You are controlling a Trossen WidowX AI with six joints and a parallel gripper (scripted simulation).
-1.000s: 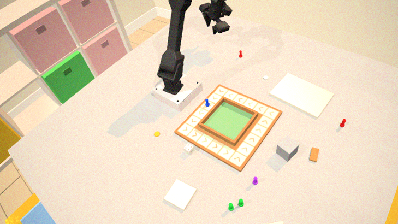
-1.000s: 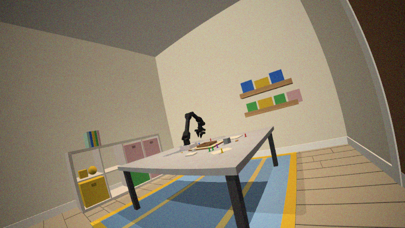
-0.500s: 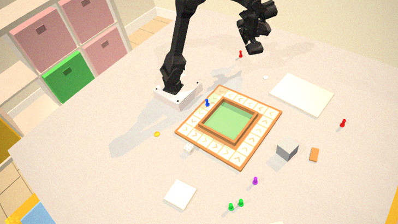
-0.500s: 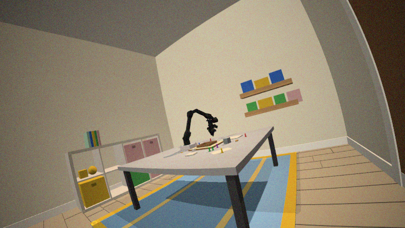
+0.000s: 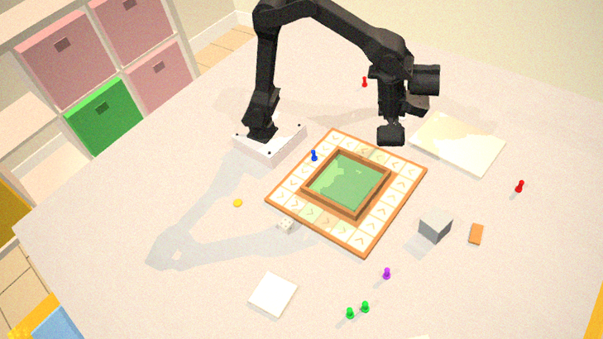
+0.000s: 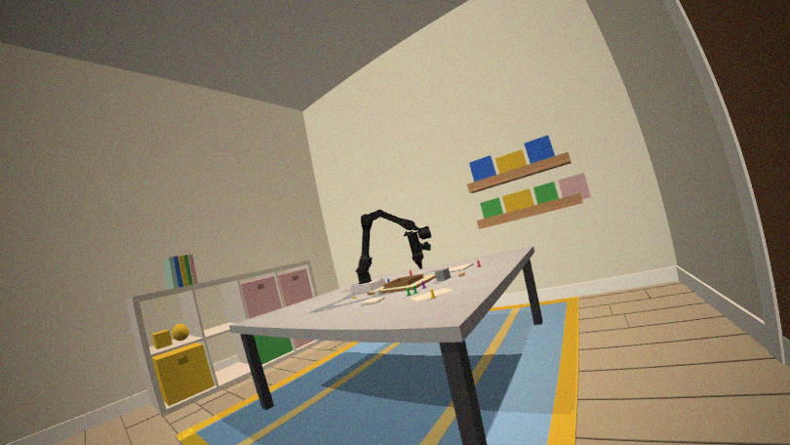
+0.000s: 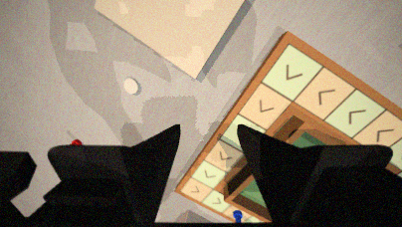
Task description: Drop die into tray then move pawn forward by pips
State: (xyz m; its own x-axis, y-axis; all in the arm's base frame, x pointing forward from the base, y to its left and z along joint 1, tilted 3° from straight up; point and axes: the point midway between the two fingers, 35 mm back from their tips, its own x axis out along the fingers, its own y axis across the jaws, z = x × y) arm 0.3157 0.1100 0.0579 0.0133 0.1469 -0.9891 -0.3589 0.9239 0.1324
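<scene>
The white die lies 32 cm to the right of my gripper tip, 12 cm behind it and 4 cm below it. Also, from my gripper tip: grey cube (19 cm to the right, 18 cm ahead, 3 cm below); then green dice tray (16 cm to the right, 5 cm below, 5 cm behind); then blue pawn (16 cm behind, 12 cm to the right, 3 cm below).
</scene>
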